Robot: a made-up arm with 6 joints.
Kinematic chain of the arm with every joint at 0, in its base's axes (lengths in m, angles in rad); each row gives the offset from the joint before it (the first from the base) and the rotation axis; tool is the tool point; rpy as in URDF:
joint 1: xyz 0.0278 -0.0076 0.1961 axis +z
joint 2: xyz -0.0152 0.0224 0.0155 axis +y
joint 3: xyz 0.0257 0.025 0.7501 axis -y
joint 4: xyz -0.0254 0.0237 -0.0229 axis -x
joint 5: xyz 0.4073 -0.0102 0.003 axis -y
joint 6: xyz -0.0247 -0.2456 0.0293 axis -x
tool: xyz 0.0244 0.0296 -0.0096 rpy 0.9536 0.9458 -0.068
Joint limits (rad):
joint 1: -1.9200..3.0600
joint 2: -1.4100..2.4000
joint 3: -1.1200..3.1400
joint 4: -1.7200..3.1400
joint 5: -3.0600..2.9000
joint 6: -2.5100..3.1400
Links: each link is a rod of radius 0.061 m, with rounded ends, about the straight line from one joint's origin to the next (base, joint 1, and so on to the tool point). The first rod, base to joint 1, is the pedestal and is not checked.
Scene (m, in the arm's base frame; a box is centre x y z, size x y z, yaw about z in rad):
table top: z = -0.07
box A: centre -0.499 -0.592 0.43 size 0.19 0.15 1 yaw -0.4
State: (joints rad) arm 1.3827 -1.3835 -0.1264 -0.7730 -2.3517 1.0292
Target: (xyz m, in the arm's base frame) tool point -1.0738 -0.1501 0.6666
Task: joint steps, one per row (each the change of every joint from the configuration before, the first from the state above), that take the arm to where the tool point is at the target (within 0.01 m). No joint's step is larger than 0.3 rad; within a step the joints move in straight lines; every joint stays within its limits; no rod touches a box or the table.
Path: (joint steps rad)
1: -0.0349 0.2572 0.0983 0.0557 0.0307 -0.0070
2: -0.0348 0.2572 0.0983 0.0557 0.0307 -0.0069
3: -0.0349 0.2573 0.0983 0.0558 0.0307 -0.0070
4: -0.0349 0.2572 0.0983 0.0557 0.0307 -0.0070
5: -0.0348 0.2572 0.0983 0.0557 0.0306 -0.0069
6: -0.0349 0.2572 0.0983 0.0557 0.0307 -0.0070
7: -0.0348 0.2573 0.0983 0.0558 0.0307 -0.0070
8: -0.1428 -0.2574 0.1616 -0.1381 -0.0328 0.0180
9: -0.1428 -0.2574 0.1615 -0.1381 -0.0328 0.0179
10: -0.1428 -0.2574 0.1616 -0.1380 -0.0328 0.0180
11: -0.1427 -0.2574 0.1615 -0.1381 -0.0328 0.0179
12: -0.1428 -0.2574 0.1616 -0.1381 -0.0329 0.0180
13: -0.1428 -0.2573 0.1616 -0.1380 -0.0328 0.0179
14: -0.1427 -0.2574 0.1615 -0.1381 -0.0328 0.0180

